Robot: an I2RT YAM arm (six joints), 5 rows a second.
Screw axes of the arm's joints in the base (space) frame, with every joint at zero. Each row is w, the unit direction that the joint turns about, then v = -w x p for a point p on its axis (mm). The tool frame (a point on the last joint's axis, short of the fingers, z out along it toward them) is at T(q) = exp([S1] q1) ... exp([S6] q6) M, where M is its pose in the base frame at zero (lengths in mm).
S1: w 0 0 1 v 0.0 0.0 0.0
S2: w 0 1 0 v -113.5 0.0 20.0
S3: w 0 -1 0 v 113.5 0.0 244.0
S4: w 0 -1 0 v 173.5 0.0 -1.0
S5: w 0 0 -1 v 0.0 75.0 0.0
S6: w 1 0 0 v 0.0 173.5 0.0
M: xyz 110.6 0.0 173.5 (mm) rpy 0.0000 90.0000 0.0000 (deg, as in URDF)
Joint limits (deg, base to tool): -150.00..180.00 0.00..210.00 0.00..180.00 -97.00..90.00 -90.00..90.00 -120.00..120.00
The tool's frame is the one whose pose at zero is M.
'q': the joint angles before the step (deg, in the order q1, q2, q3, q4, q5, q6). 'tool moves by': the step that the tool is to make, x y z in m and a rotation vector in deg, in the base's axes. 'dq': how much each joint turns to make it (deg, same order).
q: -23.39, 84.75, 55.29, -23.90, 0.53, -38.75
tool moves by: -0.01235, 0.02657, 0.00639, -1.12, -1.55, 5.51
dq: 3.87, -5.73, -3.87, -0.01, -0.62, -1.59
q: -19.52, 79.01, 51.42, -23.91, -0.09, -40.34
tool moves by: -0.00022, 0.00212, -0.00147, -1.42, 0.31, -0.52
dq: 0.62, -0.17, -0.53, 0.53, 1.84, -0.01
